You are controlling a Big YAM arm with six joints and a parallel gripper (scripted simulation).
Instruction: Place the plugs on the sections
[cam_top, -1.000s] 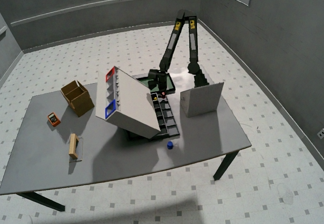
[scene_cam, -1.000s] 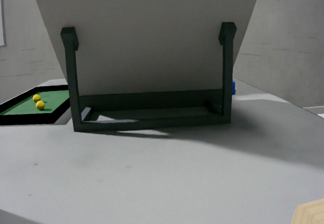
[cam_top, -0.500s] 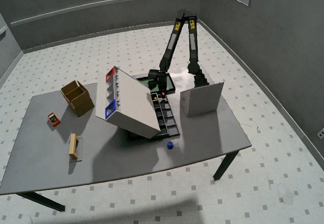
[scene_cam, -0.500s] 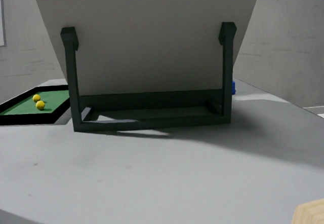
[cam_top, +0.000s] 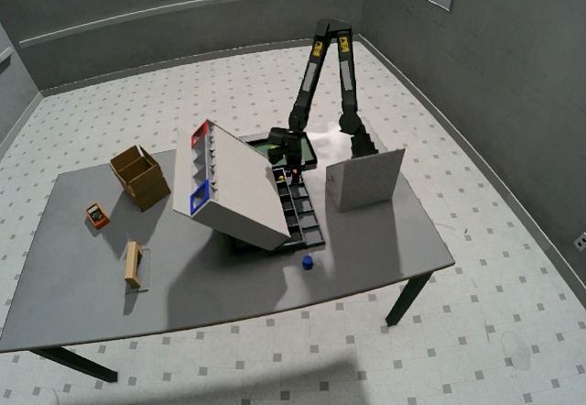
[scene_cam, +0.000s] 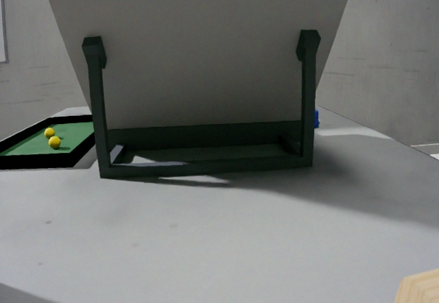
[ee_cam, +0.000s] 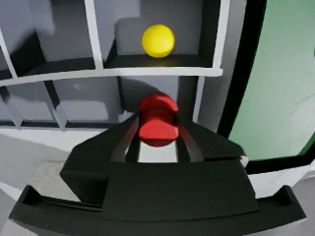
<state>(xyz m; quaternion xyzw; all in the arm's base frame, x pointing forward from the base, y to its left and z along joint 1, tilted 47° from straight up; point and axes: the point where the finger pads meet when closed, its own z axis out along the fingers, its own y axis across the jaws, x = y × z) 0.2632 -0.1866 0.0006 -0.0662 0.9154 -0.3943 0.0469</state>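
Right now the green marble tray is 90 mm ahead of my hand, 170 mm to the right of it and 30 mm below it. Also, from my hand: white sloped cover (180 mm ahead, 170 mm to the left, 170 mm above).
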